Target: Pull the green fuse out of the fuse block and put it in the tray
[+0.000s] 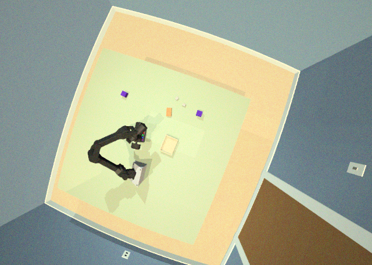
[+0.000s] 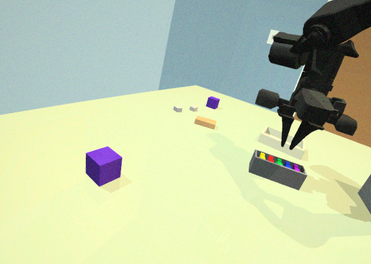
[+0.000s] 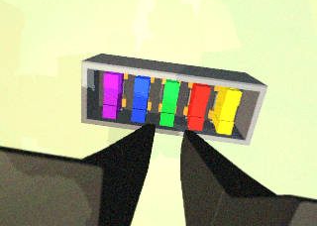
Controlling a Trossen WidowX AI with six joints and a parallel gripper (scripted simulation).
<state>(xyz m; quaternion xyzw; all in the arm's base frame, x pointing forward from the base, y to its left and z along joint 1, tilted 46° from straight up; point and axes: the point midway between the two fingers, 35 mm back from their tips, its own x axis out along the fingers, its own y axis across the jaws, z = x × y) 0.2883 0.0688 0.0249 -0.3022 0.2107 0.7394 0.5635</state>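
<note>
My gripper tip is now 5 cm above the green fuse. The rest, counted from my gripper tip: red fuse: 5 cm below, 2 cm ahead, 1 cm to the left; blue fuse: 5 cm below, 2 cm behind; tray: 21 cm to the right, 7 cm below, 2 cm ahead.
</note>
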